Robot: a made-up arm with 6 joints.
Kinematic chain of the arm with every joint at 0, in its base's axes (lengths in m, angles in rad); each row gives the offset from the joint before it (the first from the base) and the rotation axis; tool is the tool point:
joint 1: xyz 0 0 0.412 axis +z
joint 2: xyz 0 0 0 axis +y
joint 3: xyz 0 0 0.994 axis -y
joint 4: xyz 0 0 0 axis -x
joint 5: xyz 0.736 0 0 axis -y
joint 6: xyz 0 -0.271 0 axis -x
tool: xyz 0 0 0
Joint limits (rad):
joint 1: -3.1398..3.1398
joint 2: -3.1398..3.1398
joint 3: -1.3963..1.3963
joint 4: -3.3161..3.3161
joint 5: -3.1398..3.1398
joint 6: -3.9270..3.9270
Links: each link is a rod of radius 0.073 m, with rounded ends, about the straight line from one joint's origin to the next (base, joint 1, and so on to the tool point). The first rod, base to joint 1, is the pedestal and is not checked.
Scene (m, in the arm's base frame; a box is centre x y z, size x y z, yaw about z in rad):
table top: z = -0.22
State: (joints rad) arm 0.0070 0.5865 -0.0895 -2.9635 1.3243 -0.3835
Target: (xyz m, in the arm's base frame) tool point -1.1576 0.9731 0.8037
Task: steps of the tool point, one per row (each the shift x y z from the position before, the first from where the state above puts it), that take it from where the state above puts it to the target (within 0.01 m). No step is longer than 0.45 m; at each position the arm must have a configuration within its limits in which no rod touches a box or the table.
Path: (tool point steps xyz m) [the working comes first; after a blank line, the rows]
Joints at the target: 2.2627 0.9101 0.5892 -3.1954 1.3243 -0.3835
Straight joint move there: clear.

1: -0.0631 0.3112 0.0080
2: -0.1565 0.2946 0.0080
3: -0.2447 0.2492 0.0081
4: -0.3179 0.1766 0.0079
5: -0.3687 0.0821 0.0078
6: -0.3897 -0.0265 0.0076
7: -0.3778 -0.1403 0.0074
8: -0.3315 -0.2483 0.0070

